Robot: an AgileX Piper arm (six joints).
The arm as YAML. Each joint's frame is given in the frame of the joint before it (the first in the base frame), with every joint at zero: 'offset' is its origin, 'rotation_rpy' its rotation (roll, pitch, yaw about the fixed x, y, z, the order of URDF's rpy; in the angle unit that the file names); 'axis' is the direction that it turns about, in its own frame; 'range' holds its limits. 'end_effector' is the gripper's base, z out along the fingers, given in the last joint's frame.
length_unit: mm
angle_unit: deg
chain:
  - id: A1
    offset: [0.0, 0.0, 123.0]
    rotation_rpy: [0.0, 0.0, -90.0]
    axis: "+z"
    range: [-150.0, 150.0]
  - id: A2
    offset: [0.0, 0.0, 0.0]
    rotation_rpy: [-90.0, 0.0, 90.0]
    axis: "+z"
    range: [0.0, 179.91]
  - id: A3
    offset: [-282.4, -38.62, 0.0]
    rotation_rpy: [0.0, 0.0, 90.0]
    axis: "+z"
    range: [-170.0, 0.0]
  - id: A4
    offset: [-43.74, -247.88, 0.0]
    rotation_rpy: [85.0, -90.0, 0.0]
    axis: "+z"
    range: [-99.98, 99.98]
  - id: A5
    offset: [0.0, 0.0, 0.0]
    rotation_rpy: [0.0, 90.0, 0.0]
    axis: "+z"
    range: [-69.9, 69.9]
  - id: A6
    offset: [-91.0, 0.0, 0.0]
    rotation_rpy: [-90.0, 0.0, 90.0]
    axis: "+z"
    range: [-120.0, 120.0]
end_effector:
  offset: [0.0, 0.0, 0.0]
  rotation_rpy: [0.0, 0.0, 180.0]
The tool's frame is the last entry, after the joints.
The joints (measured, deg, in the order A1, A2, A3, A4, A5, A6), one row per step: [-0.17, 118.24, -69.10, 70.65, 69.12, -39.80]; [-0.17, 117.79, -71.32, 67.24, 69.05, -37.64]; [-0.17, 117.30, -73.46, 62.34, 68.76, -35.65]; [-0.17, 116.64, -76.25, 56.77, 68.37, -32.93]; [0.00, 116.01, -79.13, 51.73, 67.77, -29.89]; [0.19, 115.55, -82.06, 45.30, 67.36, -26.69]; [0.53, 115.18, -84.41, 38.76, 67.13, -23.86]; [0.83, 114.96, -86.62, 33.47, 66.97, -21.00]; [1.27, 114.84, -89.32, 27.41, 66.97, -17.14]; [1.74, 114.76, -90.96, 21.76, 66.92, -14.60]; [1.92, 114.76, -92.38, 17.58, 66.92, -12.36]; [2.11, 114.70, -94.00, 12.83, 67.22, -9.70]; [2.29, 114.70, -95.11, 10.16, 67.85, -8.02]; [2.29, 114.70, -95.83, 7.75, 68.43, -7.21]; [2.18, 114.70, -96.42, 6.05, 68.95, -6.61]
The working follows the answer.
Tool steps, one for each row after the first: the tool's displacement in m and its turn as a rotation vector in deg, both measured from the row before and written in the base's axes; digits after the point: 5 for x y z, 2 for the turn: [0.00432, -0.00187, 0.00720, -2.48, -0.80, 1.21]; [0.00303, -0.00325, 0.00569, -3.88, -1.06, 1.89]; [0.00486, -0.00438, 0.00883, -4.63, -1.45, 1.47]; [0.00576, -0.00350, 0.01002, -4.43, -1.56, 0.55]; [0.00516, -0.00514, 0.00860, -5.64, -1.45, 0.85]; [0.00347, -0.00486, 0.00645, -5.79, -1.18, 0.96]; [0.00403, -0.00419, 0.00666, -4.71, -1.06, 0.01]; [0.00513, -0.00446, 0.00831, -5.34, -1.12, -0.70]; [0.00283, -0.00412, 0.00453, -5.08, -0.93, 0.01]; [0.00296, -0.00438, 0.00436, -3.72, -0.84, -0.64]; [0.00291, -0.00519, 0.00592, -4.18, -0.89, -0.94]; [0.00142, -0.00241, 0.00416, -2.31, -0.27, -0.64]; [0.00072, -0.00343, 0.00262, -2.20, -0.12, -0.11]; [0.00057, -0.00324, 0.00229, -1.55, -0.07, -0.24]
Tool pose at each row, in the base's axes (x y z in m, rotation vector in deg; rounded; the steps above come from the unrounded poses): [0.36679, 0.07913, 0.15185, 3.83, 153.11, 91.90]; [0.37110, 0.07727, 0.15905, 1.52, 154.98, 88.55]; [0.37413, 0.07402, 0.16474, -1.94, 157.85, 83.29]; [0.37899, 0.06964, 0.17358, -5.09, 160.52, 76.61]; [0.38476, 0.06613, 0.18360, -6.99, 162.36, 69.88]; [0.38991, 0.06099, 0.19220, -9.27, 164.78, 61.49]; [0.39339, 0.05613, 0.19865, -11.54, 167.12, 52.91]; [0.39741, 0.05195, 0.20531, -12.26, 168.45, 45.72]; [0.40255, 0.04749, 0.21362, -11.96, 169.60, 37.48]; [0.40538, 0.04336, 0.21815, -12.64, 170.52, 29.74]; [0.40834, 0.03899, 0.22251, -12.17, 170.79, 23.96]; [0.41125, 0.03380, 0.22843, -11.29, 170.92, 17.46]; [0.41267, 0.03138, 0.23259, -10.61, 171.11, 13.90]; [0.41339, 0.02795, 0.23522, -10.68, 171.35, 10.59]; [0.41395, 0.02472, 0.23750, -10.49, 171.51, 8.24]

